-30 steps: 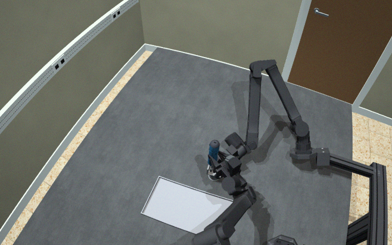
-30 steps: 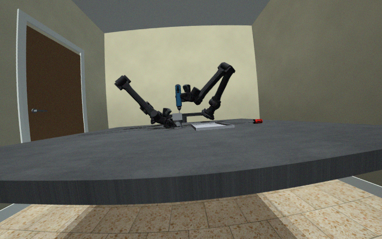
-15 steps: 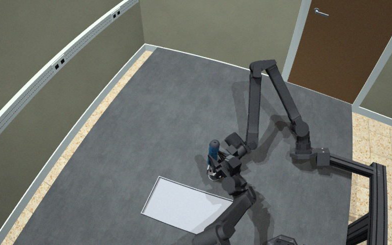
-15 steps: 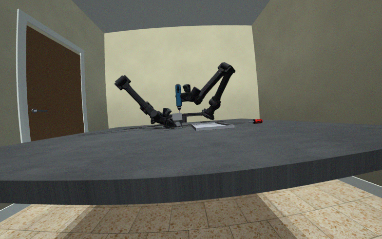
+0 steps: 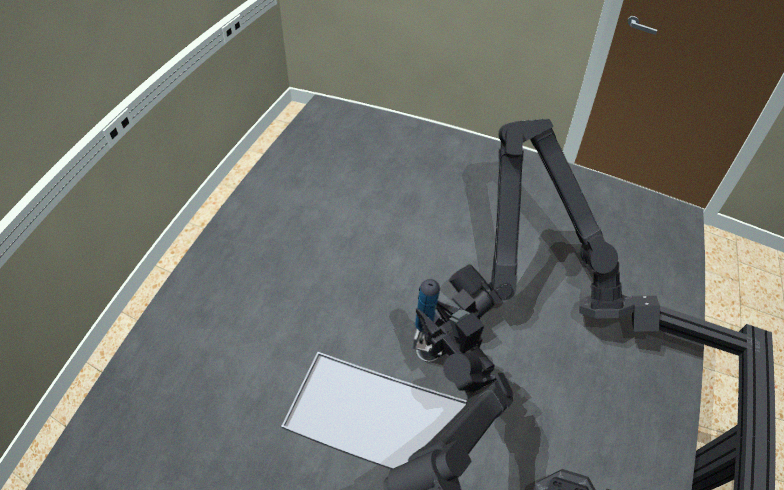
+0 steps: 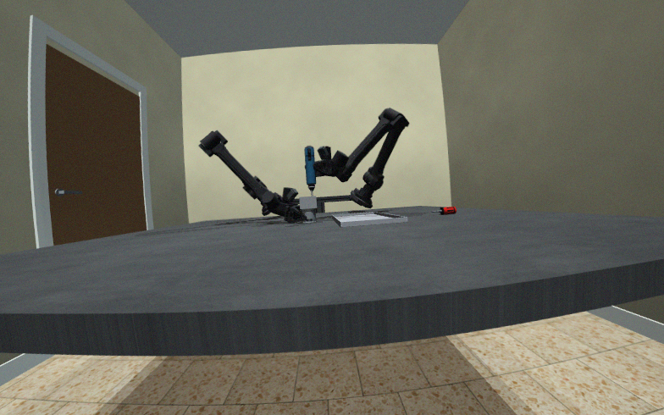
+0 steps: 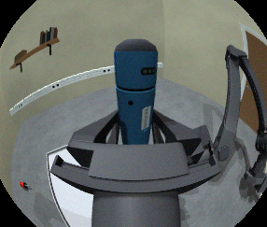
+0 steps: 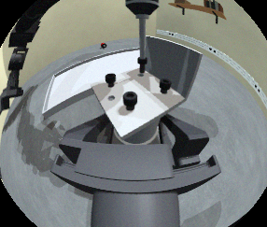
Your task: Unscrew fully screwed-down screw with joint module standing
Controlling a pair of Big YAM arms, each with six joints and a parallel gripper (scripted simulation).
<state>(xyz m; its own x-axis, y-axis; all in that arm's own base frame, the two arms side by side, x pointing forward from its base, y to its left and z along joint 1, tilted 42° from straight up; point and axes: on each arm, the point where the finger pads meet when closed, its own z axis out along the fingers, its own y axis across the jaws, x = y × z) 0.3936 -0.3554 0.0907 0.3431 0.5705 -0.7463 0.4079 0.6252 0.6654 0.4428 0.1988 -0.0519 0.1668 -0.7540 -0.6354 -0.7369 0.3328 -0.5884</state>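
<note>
Now: the grey bracket 50 mm above my right hand. The rest, counted from my right hand: flat white tray 40 mm ahead, 220 mm to the left, 20 mm below; red-handled screwdriver 100 mm ahead, 550 mm to the left, 10 mm below.
</note>
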